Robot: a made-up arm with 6 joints.
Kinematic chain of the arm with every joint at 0, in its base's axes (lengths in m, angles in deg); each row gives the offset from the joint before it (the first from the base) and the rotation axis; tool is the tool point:
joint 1: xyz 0 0 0.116 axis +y
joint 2: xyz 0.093 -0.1 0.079 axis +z
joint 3: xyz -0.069 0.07 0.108 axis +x
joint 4: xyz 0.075 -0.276 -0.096 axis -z
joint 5: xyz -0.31 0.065 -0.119 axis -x
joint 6: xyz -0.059 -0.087 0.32 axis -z
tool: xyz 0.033 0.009 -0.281
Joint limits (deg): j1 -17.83..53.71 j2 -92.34..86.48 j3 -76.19..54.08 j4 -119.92..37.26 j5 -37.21..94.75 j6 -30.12..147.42
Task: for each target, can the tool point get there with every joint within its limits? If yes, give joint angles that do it. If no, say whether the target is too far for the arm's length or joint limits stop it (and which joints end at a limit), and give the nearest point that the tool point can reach.
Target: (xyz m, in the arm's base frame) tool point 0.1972 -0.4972 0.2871
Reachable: yes | joints 47.63 42.14 -47.58 7.54 -0.18 28.04
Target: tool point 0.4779 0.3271 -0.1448
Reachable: no: joint limits stop it (at a limit: joint 2, joint 4) | nearest point 0.4419 0.1324 -0.1251 | short by 0.199 m
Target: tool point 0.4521 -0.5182 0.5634
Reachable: yes | joints 39.09 -22.54 -61.70 -101.99 -10.69 84.41
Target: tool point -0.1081 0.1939 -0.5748
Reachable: no: joint limits stop it (at a limit: joint 1, joint 2, joint 5, joint 6) | nearest point -0.0557 0.1028 -0.4190 | short by 0.188 m
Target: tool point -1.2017 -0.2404 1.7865
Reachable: no: too far | nearest point -0.4628 -0.1636 0.7848 | short by 1.247 m
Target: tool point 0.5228 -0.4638 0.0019
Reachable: yes | joints 23.57 51.89 -9.82 -80.99 -8.58 15.61
